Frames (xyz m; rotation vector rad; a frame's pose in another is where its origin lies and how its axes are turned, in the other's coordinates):
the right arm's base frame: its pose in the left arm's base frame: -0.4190 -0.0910 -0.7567 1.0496 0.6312 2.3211
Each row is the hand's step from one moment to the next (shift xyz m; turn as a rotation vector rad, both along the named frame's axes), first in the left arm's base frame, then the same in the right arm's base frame.
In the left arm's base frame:
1: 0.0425 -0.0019 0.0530 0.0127 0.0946 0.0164
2: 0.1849 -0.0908 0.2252 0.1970 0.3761 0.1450
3: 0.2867 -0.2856 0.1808 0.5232 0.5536 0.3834
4: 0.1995 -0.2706 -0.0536 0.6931 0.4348 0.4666
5: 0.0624 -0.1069 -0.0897 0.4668 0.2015 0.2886
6: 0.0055 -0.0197 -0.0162 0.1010 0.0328 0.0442
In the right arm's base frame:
1: 0.0033 0.0221 0.0642 0.0600 -0.0655 0.0385
2: -0.0394 0.1556 0.2596 0.1984 -0.2506 0.3148
3: -0.2417 0.2512 0.2738 0.2512 -0.3278 0.7461
4: -0.3098 0.1227 0.0698 0.1261 -0.2316 0.9042
5: -0.1502 0.0119 -0.0259 0.0146 -0.1017 0.5755
6: -0.0241 0.0039 -0.0093 -0.0134 -0.0247 0.1115

